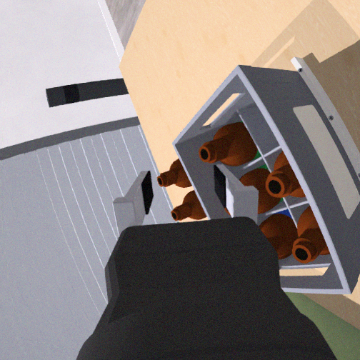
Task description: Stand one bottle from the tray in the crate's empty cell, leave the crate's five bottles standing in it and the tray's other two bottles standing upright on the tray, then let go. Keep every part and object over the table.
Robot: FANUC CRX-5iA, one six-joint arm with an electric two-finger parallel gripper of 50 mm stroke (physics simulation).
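The grey crate stands at the right with brown open-necked bottles in it: one bottle at the upper left, two bottles in the middle and two bottles at the lower end. The cell at the upper right, beside the first bottle, looks empty. Two more brown bottles stand outside the crate's left wall, partly hidden by it. A third bottle outside the crate and the tray cannot be made out. My gripper is open, above these bottles, with nothing held between its fingers.
The wooden table top reaches the upper right, and its edge runs down left of the outside bottles. A pale bar with screws lies along the crate's right side. A grey ribbed surface and a dark bar are at the left.
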